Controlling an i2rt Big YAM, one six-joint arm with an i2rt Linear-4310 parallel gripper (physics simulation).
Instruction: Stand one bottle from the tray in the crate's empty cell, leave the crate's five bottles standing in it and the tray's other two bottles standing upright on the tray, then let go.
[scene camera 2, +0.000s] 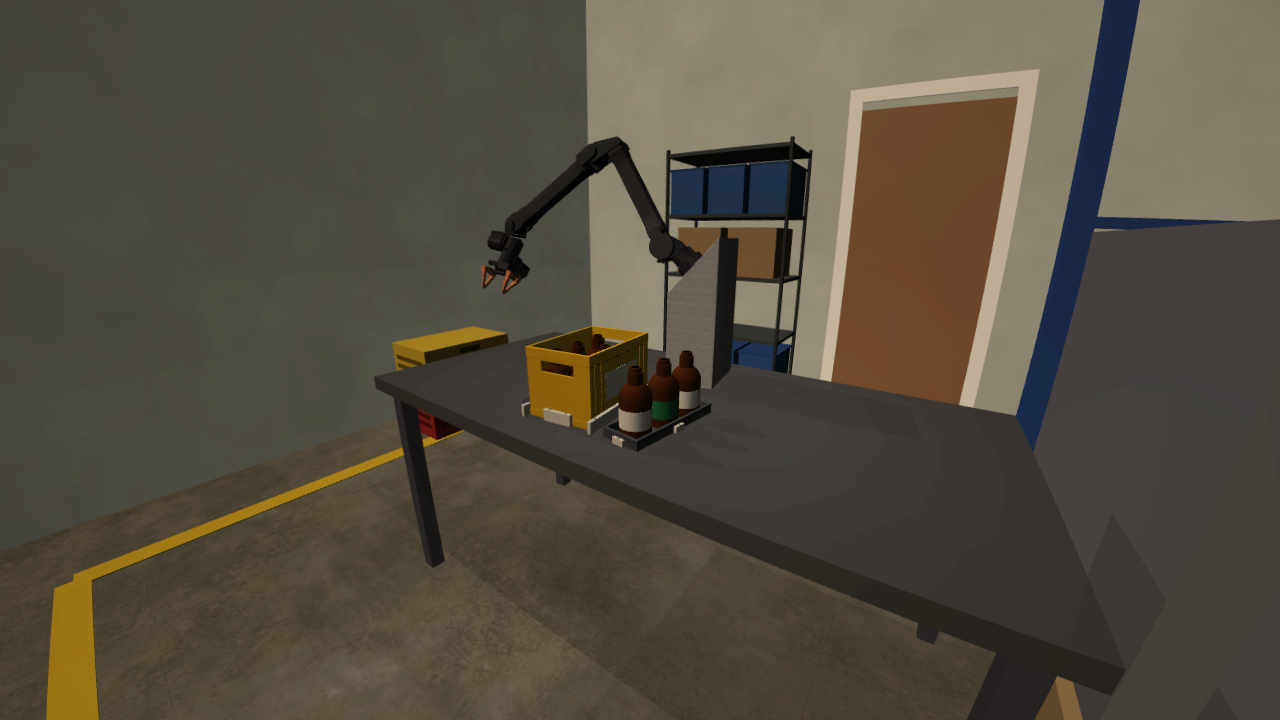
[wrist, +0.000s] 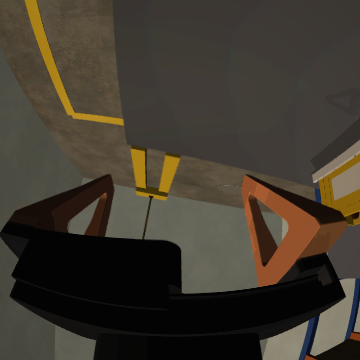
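Where they show: gripper, fingertip midpoint: (scene camera 2: 493, 290) (wrist: 177, 181); arm's base, link origin: (scene camera 2: 698, 272).
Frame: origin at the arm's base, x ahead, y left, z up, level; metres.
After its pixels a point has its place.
The yellow crate (scene camera 2: 559, 394) @[y -0.077, x 0.531, z -0.250 m] stands on the table; part of it shows at the right edge of the wrist view (wrist: 327, 197) @[y -0.176, x 0.507, z -0.219 m]. Several brown bottle tops (scene camera 2: 597, 342) @[y -0.137, x 0.322, z -0.176 m] show inside it; its near wall hides the cells, so the empty one cannot be made out. The low dark tray (scene camera 2: 639, 441) @[y 0.155, x 0.537, z -0.299 m] lies beside the crate. Three brown bottles stand upright on it in a row: a white-labelled one (scene camera 2: 635, 399) @[y 0.127, x 0.512, z -0.221 m] nearest, a green-labelled one (scene camera 2: 663, 390) @[y 0.142, x 0.428, z -0.223 m] in the middle and a white-labelled one (scene camera 2: 687, 377) @[y 0.154, x 0.339, z -0.215 m] farthest. My gripper (scene camera 2: 496, 289) @[y -0.675, x 0.258, z -0.077 m] (wrist: 177, 181) @[y -0.675, x 0.258, z -0.077 m] is open and empty, high above and left of the crate.
White brackets (scene camera 2: 557, 417) @[y -0.076, x 0.543, z -0.303 m] sit around the crate's base on the dark table (scene camera 2: 805, 483) @[y 0.472, x 0.465, z -0.321 m] (wrist: 200, 75) @[y -0.656, x 0.345, z -0.321 m]. A grey pedestal (scene camera 2: 693, 313) @[y 0.053, x 0.126, z -0.103 m] carries the arm behind the tray. A yellow box (scene camera 2: 452, 340) stands beyond the table's left end. A shelf rack (scene camera 2: 733, 154) stands at the back wall.
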